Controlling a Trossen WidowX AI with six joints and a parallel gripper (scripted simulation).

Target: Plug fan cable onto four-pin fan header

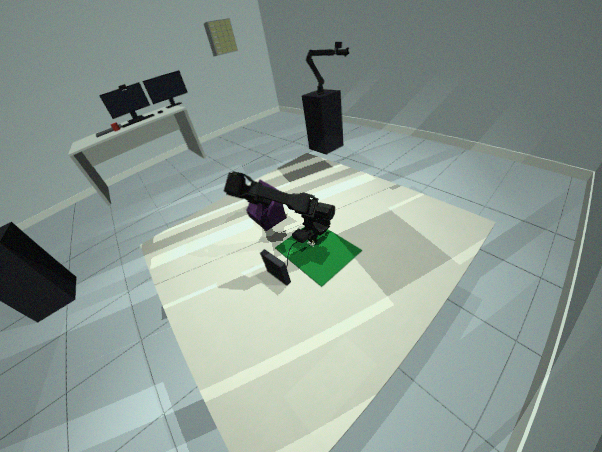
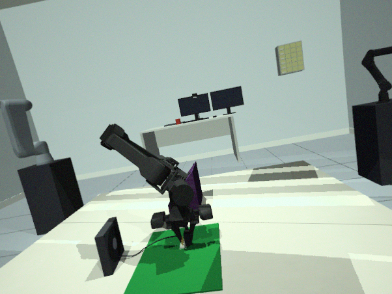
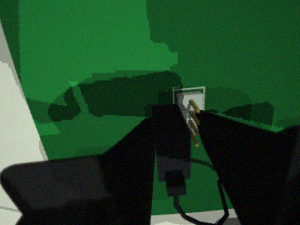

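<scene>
Now: gripper tip 10 mm past the black fan plug and 10 mm below it. From my gripper tip the other things lie so: green board (40 mm ahead, 20 mm to the right, 30 mm below); then black fan (30 mm ahead, 220 mm to the right, 40 mm above); then pale header (10 mm to the right, 20 mm below).
</scene>
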